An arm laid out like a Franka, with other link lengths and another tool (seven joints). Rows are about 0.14 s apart.
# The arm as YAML. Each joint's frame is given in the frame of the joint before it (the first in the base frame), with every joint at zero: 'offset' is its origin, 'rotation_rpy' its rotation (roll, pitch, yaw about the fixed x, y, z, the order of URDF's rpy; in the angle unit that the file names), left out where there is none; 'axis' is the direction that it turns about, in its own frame. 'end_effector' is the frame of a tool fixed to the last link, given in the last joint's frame.
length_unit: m
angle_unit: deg
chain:
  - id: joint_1
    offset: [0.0, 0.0, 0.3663]
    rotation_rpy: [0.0, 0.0, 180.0]
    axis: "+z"
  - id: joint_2
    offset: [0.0, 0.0, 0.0]
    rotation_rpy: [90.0, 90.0, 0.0]
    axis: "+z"
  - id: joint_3
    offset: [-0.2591, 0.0, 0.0]
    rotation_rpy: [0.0, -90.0, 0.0]
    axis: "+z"
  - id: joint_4
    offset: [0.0, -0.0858, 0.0]
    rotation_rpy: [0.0, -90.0, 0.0]
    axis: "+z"
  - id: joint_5
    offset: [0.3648, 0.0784, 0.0]
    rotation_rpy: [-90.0, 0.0, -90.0]
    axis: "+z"
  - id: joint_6
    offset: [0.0, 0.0, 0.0]
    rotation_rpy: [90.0, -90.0, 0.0]
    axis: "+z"
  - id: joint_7
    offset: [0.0, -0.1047, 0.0]
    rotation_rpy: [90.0, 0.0, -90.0]
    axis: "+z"
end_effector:
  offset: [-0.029, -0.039, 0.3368]
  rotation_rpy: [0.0, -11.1, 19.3]
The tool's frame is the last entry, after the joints.
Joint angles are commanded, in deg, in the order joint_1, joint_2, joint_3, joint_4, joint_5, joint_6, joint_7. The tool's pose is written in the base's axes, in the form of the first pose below.
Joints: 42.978, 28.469, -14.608, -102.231, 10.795, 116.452, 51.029
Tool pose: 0.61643, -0.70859, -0.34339, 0.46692; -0.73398, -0.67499, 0.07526, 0.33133; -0.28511, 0.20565, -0.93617, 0.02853; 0, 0, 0, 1
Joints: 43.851, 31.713, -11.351, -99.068, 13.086, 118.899, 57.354
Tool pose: 0.57250, -0.75399, -0.32209, 0.46196; -0.76297, -0.63375, 0.12745, 0.38833; -0.30022, 0.17278, -0.93809, 0.01744; 0, 0, 0, 1
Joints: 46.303, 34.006, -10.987, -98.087, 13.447, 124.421, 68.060
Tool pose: 0.47532, -0.84757, -0.23602, 0.47727; -0.83927, -0.51729, 0.16742, 0.42400; -0.26399, 0.11851, -0.95722, 0.00499; 0, 0, 0, 1
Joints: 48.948, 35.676, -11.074, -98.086, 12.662, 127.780, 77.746
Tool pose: 0.38281, -0.90611, -0.18005, 0.47779; -0.89508, -0.41203, 0.17048, 0.44381; -0.22866, 0.09589, -0.96877, -0.00956; 0, 0, 0, 1
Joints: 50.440, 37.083, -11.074, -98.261, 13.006, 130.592, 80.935
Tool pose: 0.35495, -0.92224, -0.15324, 0.47567; -0.90763, -0.37923, 0.18000, 0.45711; -0.22412, 0.07519, -0.97166, -0.02151; 0, 0, 0, 1
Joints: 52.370, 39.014, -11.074, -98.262, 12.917, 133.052, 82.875
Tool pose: 0.35770, -0.92358, -0.13806, 0.46590; -0.90922, -0.37816, 0.17412, 0.46993; -0.21302, 0.06325, -0.97500, -0.03874; 0, 0, 0, 1
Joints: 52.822, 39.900, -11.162, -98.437, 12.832, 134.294, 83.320
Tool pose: 0.35840, -0.92442, -0.13038, 0.46477; -0.91042, -0.37699, 0.17035, 0.47038; -0.20662, 0.05765, -0.97672, -0.04755; 0, 0, 0, 1
